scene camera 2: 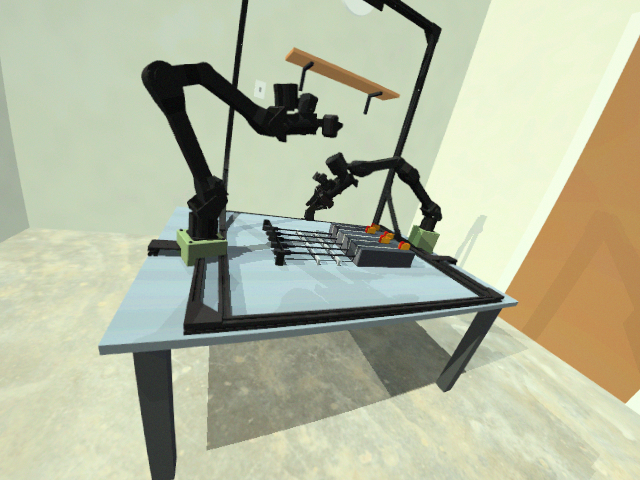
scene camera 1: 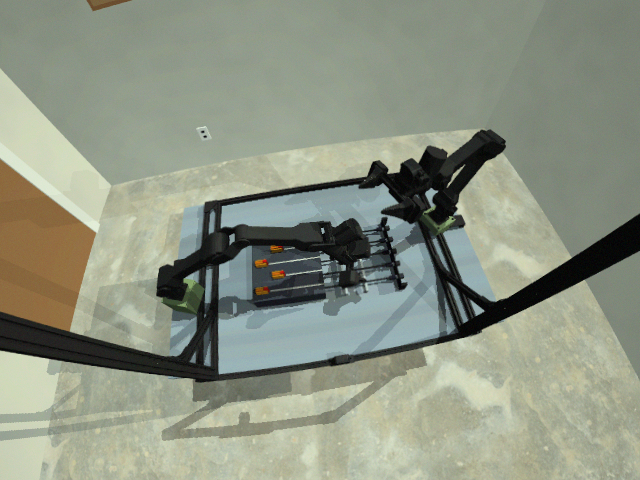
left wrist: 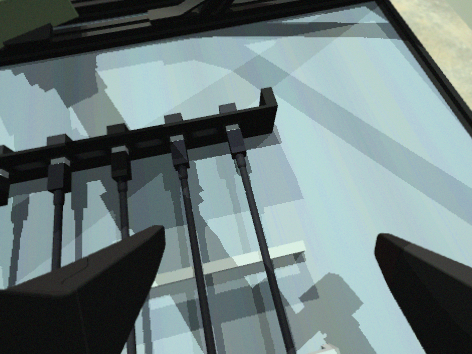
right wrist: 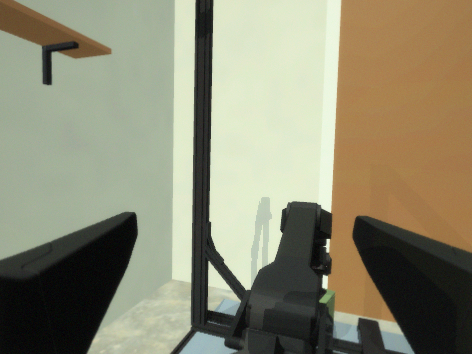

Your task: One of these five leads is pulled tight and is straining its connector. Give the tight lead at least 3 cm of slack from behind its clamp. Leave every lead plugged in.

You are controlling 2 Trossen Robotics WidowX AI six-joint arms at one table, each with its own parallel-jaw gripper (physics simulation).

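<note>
Several dark leads run from plugs in a black connector bar over white rails to a dark block. Orange-and-red pieces sit on the block. In the left wrist view the rightmost lead and the lead beside it are plugged in and look straight. Which lead is tight I cannot tell. My left gripper is open above the leads, with these two between its fingers in view; it holds nothing. My right gripper is open and empty, raised high.
A white rail crosses under the leads. A black frame borders the blue table. The left arm hides part of the block and leads in scene camera 1. It also shows in the right wrist view.
</note>
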